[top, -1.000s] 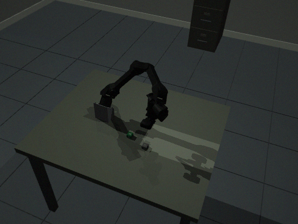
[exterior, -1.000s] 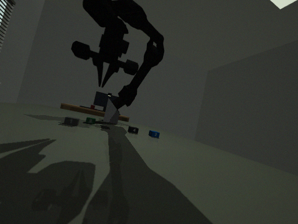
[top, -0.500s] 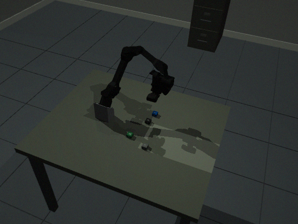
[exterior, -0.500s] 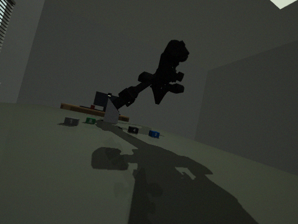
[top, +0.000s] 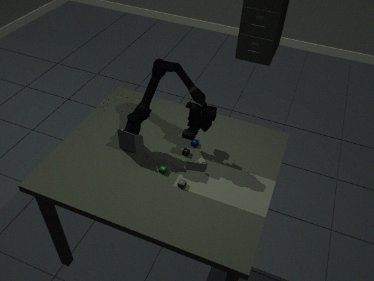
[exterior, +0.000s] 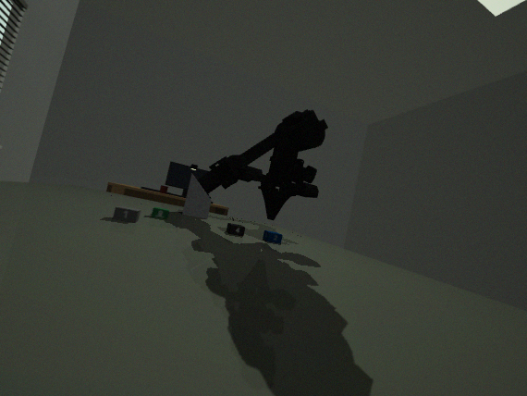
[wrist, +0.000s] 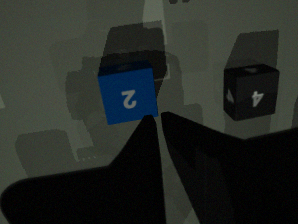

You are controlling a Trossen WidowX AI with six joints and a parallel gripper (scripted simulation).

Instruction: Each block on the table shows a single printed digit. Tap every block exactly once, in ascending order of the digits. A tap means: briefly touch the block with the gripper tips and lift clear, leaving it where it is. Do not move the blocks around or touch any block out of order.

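My gripper tip is 4 cm above the blue block marked 2 and 1 cm to the right of it. Also, from my gripper tip: green block: 23 cm to the right, 7 cm behind, 4 cm below; black block marked 4: 7 cm to the right, 4 cm below, 1 cm behind; grey block marked 1: 28 cm to the right, 5 cm ahead, 4 cm below.
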